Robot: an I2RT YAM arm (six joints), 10 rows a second.
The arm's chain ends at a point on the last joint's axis. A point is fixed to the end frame.
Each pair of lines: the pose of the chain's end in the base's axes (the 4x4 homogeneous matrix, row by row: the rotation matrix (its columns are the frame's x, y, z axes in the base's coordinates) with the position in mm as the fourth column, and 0 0 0 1 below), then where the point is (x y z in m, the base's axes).
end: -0.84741, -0.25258, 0.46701, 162.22; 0.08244, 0.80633, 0.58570, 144.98; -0.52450, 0.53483, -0.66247, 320.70; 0, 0, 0, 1
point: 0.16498 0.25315 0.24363
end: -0.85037, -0.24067, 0.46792, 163.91; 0.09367, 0.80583, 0.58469, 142.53; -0.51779, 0.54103, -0.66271, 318.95; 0, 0, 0, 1
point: 0.16718 0.25109 0.24245
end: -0.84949, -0.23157, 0.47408, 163.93; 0.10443, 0.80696, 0.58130, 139.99; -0.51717, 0.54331, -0.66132, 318.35; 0, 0, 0, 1
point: 0.16836 0.24871 0.24214
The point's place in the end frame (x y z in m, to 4 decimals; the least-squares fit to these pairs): 0.0470 0.0453 0.1157
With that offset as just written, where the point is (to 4 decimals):
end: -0.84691, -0.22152, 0.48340, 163.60; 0.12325, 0.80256, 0.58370, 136.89; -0.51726, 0.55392, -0.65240, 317.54; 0, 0, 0, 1
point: 0.1697 0.2466 0.2428
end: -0.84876, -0.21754, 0.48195, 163.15; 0.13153, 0.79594, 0.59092, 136.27; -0.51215, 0.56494, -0.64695, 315.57; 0, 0, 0, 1
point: 0.1692 0.2469 0.2422
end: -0.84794, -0.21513, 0.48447, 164.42; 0.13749, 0.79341, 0.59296, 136.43; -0.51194, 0.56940, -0.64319, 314.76; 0, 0, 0, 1
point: 0.1709 0.2474 0.2421
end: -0.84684, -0.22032, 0.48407, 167.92; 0.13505, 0.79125, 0.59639, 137.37; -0.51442, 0.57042, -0.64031, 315.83; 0, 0, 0, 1
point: 0.1741 0.2486 0.2434
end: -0.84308, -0.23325, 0.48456, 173.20; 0.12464, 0.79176, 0.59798, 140.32; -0.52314, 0.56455, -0.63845, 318.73; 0, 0, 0, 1
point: 0.1791 0.2512 0.2458
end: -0.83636, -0.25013, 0.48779, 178.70; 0.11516, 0.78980, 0.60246, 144.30; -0.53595, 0.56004, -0.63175, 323.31; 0, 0, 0, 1
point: 0.1845 0.2552 0.2504
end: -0.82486, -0.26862, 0.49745, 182.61; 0.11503, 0.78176, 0.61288, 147.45; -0.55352, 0.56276, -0.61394, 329.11; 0, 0, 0, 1
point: 0.1892 0.2592 0.2576
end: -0.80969, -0.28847, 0.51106, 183.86; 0.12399, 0.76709, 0.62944, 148.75; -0.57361, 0.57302, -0.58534, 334.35; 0, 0, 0, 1
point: 0.1919 0.2622 0.2656
